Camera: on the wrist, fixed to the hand. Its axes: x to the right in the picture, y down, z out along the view.
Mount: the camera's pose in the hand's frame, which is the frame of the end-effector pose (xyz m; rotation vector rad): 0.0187 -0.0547 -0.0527 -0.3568 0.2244 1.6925
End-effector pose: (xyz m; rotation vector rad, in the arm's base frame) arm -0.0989 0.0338 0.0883 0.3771 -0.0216 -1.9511
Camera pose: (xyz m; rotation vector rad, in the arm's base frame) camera -0.1402 0.0474 0.0233 0.1829 0.1177 -0.2200
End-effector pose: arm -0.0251 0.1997 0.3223 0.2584 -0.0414 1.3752
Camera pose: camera 0.0254 0.2192 0.2659 -0.3666 -0.3805 3.0109
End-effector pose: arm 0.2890 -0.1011 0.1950 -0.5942 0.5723 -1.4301
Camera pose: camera 0.2143 -0.1243 0.1937 -0.0515 1.1128 0.2287
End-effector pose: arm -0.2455 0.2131 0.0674 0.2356 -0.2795 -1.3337
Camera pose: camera -0.2744 0.1833 0.0011 -0.1729 0.0173 0.3366
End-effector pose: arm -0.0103 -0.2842 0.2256 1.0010 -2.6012 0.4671
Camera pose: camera 0.0231 -0.3121 0.2906 -1.4316 -2.4916 0.3318
